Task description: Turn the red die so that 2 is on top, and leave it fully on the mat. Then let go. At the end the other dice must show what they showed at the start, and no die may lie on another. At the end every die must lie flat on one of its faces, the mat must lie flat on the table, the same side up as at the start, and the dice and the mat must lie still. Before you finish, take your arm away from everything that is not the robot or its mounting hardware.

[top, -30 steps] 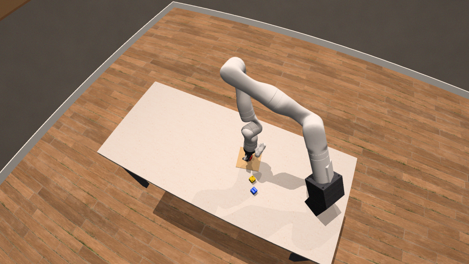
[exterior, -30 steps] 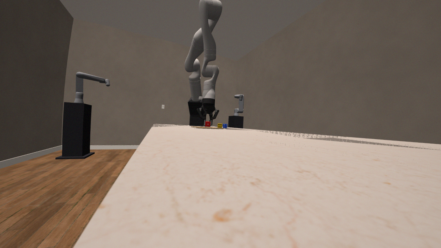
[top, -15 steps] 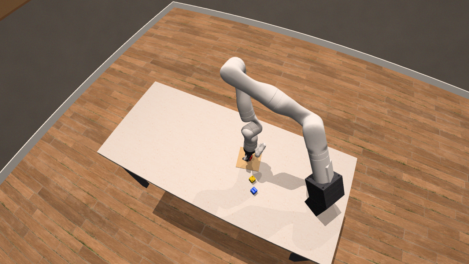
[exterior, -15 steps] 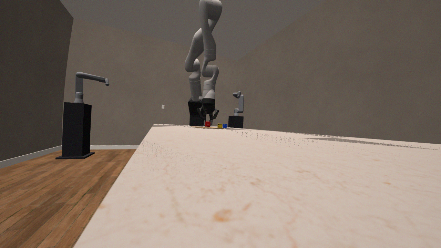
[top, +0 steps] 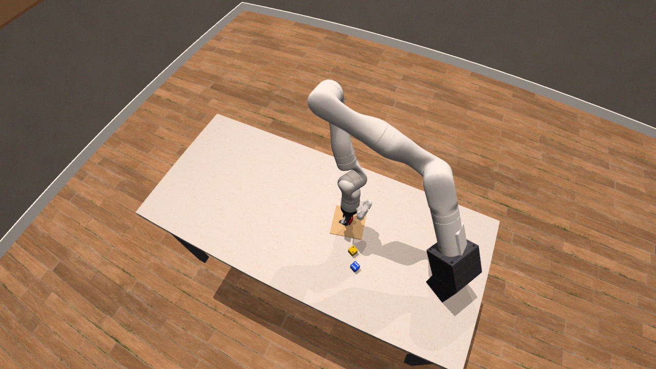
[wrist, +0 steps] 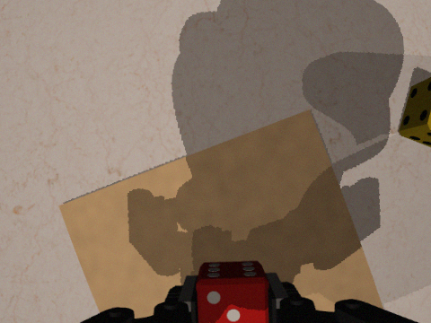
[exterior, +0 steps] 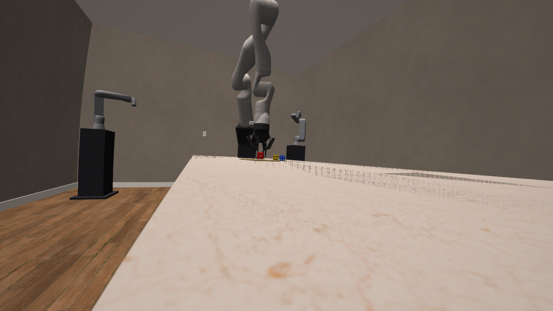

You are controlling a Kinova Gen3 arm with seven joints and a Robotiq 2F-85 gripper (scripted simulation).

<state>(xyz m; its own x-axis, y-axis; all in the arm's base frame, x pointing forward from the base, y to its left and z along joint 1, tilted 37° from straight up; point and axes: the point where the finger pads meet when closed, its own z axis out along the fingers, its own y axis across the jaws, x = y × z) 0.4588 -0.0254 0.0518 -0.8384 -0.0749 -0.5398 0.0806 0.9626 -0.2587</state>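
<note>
Right now the red die is 1 cm below my hand. The rest, counted from my hand: blue die (18 cm to the left, 11 cm behind, 1 cm below); then yellow die (12 cm to the left, 7 cm behind, 1 cm below); then tan mat (3 cm below).
</note>
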